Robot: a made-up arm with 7 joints. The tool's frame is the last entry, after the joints. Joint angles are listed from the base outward.
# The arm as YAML. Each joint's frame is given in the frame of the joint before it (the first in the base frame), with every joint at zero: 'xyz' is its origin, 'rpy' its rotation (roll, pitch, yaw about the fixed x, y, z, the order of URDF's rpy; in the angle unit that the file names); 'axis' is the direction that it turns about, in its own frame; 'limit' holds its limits. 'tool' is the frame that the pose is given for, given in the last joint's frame.
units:
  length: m
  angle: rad
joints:
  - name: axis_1
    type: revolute
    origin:
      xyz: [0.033, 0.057, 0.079]
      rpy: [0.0, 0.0, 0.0]
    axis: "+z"
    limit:
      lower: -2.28
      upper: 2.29
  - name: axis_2
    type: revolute
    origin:
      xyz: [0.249, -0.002, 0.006]
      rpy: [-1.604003, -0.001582, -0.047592]
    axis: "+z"
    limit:
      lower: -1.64
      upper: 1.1
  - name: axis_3
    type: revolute
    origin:
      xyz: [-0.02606, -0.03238, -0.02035]
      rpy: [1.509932, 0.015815, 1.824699]
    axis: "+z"
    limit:
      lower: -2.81
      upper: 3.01
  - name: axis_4
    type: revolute
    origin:
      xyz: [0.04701, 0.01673, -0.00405]
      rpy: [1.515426, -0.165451, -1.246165]
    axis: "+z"
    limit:
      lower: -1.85
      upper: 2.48
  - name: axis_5
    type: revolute
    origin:
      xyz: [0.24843, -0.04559, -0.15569]
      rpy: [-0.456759, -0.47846, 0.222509]
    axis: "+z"
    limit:
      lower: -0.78
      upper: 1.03
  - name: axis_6
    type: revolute
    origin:
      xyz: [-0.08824, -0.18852, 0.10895]
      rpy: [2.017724, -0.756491, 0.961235]
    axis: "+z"
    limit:
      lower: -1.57
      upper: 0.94
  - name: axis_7
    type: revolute
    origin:
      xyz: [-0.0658, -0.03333, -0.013]
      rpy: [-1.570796, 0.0, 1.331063]
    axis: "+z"
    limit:
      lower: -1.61
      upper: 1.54
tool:
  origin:
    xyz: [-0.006, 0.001, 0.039]
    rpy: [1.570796, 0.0, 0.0]
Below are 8 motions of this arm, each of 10 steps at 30 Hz.
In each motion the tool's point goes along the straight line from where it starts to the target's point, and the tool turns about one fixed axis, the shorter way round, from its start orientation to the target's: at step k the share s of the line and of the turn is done. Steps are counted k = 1, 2, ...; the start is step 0. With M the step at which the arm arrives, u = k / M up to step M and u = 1 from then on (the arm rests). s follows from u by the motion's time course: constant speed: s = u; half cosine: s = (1 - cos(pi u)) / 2; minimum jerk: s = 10 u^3 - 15 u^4 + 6 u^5.
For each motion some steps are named. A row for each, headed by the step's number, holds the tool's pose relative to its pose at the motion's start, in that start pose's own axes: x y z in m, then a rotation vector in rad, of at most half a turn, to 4 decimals.
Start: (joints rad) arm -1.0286 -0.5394 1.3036 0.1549 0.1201 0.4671 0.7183
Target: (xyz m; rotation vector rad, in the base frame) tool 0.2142 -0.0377 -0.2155 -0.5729 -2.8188 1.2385
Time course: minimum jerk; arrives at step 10
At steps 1, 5, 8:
1: -0.0007 -0.0004 0.0005 0.0016 -0.0048 0.0022
5: -0.0410 -0.0233 0.0273 0.0921 -0.2800 0.1265
8: -0.0773 -0.0439 0.0515 0.1736 -0.5276 0.2383

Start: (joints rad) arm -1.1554 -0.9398 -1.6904 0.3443 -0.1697 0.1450 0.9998
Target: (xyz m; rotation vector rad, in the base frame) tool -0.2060 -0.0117 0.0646 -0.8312 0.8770 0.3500
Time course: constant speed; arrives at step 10
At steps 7, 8, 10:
7: 0.0295 0.0109 -0.0080 0.1358 -0.1291 -0.1677
8: 0.0337 0.0124 -0.0091 0.1552 -0.1476 -0.1917
10: 0.0422 0.0155 -0.0114 0.1939 -0.1844 -0.2396

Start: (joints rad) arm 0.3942 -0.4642 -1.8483 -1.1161 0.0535 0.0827 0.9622
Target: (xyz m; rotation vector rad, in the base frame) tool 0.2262 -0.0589 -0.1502 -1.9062 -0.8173 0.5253
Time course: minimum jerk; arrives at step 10
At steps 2, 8, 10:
2: 0.0092 -0.0004 -0.0032 -0.0152 0.0022 -0.0273
8: 0.1496 -0.0058 -0.0520 -0.2478 0.0354 -0.4433
10: 0.1588 -0.0061 -0.0552 -0.2630 0.0376 -0.4705

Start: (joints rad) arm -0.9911 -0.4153 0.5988 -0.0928 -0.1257 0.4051 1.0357
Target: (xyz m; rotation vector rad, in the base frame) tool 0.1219 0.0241 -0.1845 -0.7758 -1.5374 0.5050
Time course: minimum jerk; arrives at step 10
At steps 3, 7, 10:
3: -0.0053 -0.0021 -0.0102 -0.0368 -0.0569 0.0286
7: -0.0272 -0.0109 -0.0522 -0.1887 -0.2921 0.1467
10: -0.0325 -0.0131 -0.0624 -0.2255 -0.3490 0.1753

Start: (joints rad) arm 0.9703 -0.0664 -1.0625 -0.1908 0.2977 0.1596 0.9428
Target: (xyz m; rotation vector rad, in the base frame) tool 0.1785 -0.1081 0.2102 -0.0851 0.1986 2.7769
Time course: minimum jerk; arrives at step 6
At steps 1, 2, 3, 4, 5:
1: 0.0004 -0.0002 0.0001 0.0017 -0.0075 -0.0009
2: 0.0023 -0.0010 0.0008 0.0102 -0.0446 -0.0054
3: 0.0056 -0.0024 0.0019 0.0243 -0.1063 -0.0127
4: 0.0088 -0.0039 0.0029 0.0385 -0.1679 -0.0201
5: 0.0108 -0.0047 0.0036 0.0469 -0.2050 -0.0246

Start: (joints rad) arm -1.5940 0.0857 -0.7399 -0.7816 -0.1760 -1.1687 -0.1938
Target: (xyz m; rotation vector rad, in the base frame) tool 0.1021 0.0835 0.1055 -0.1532 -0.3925 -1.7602
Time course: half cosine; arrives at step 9
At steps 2, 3, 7, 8, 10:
2: 0.0040 0.0004 -0.0007 -0.0316 0.0479 -0.0162
3: 0.0086 0.0008 -0.0015 -0.0676 0.1023 -0.0346
7: 0.0303 0.0028 -0.0053 -0.2388 0.3614 -0.1221
8: 0.0333 0.0031 -0.0058 -0.2623 0.3969 -0.1341
10: 0.0343 0.0032 -0.0060 -0.2704 0.4093 -0.1383

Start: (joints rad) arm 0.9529 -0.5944 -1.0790 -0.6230 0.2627 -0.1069 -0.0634
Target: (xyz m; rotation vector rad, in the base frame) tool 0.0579 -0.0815 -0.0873 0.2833 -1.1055 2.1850
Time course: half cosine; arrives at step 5
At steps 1, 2, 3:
1: 0.0000 0.0015 -0.0017 -0.0099 0.0131 -0.0017
2: -0.0001 0.0053 -0.0061 -0.0357 0.0473 -0.0063
3: -0.0002 0.0100 -0.0116 -0.0676 0.0897 -0.0119

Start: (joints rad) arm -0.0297 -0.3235 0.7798 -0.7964 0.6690 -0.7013 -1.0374
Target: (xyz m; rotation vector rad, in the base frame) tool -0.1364 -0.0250 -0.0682 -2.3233 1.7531 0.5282
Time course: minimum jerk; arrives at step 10
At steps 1, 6, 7, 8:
1: 0.0008 -0.0005 0.0007 0.0042 0.0018 0.0002
6: 0.0629 -0.0360 0.0548 0.3336 0.1470 0.0157
7: 0.0772 -0.0442 0.0672 0.4090 0.1802 0.0193
8: 0.0868 -0.0497 0.0756 0.4604 0.2028 0.0217

